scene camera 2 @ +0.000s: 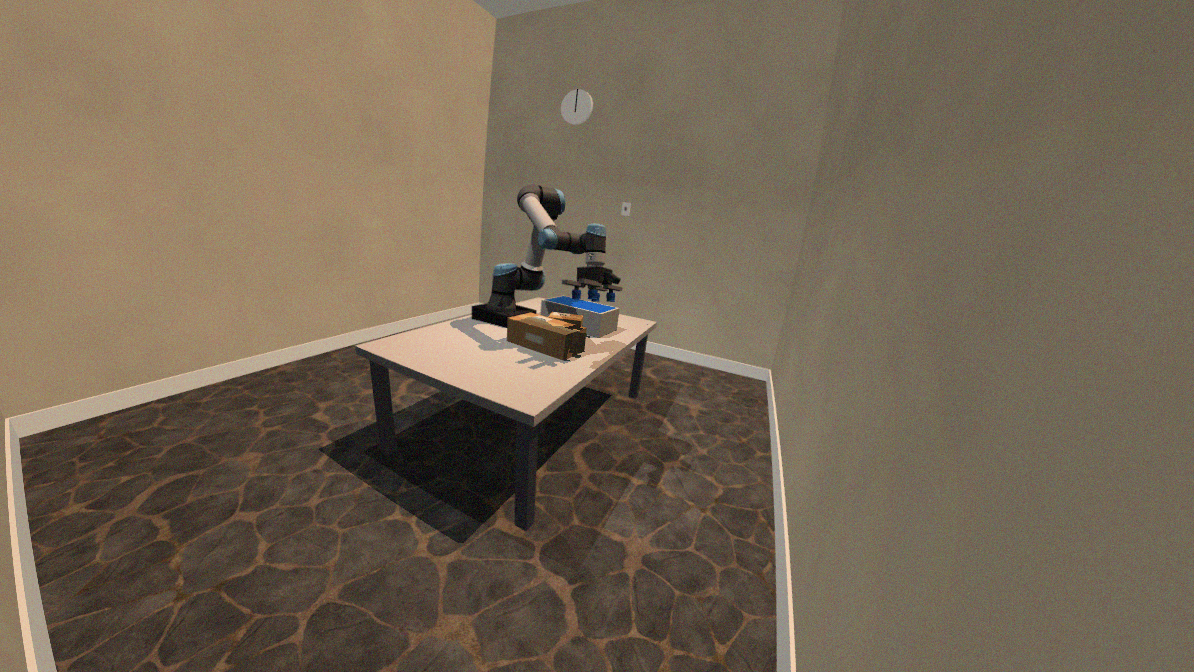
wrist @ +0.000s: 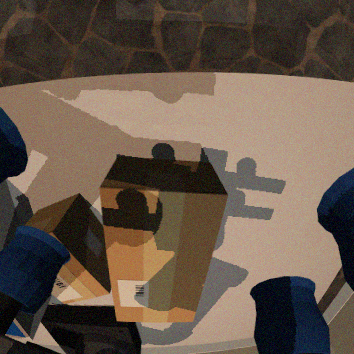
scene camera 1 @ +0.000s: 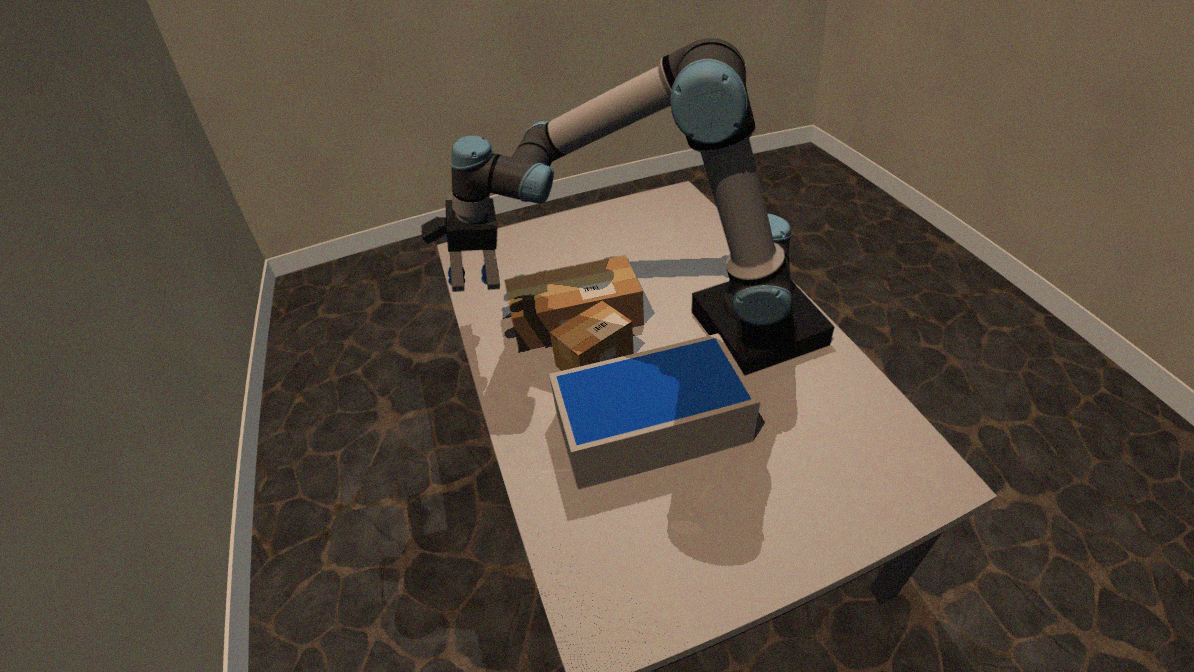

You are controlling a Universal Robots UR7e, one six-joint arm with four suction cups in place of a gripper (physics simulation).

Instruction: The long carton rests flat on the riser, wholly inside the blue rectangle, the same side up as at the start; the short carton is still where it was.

long carton: scene camera 2; wrist; scene camera 1 539, 303
same spot on long carton: point(wrist: 161, 217) = point(scene camera 2: 568, 328)
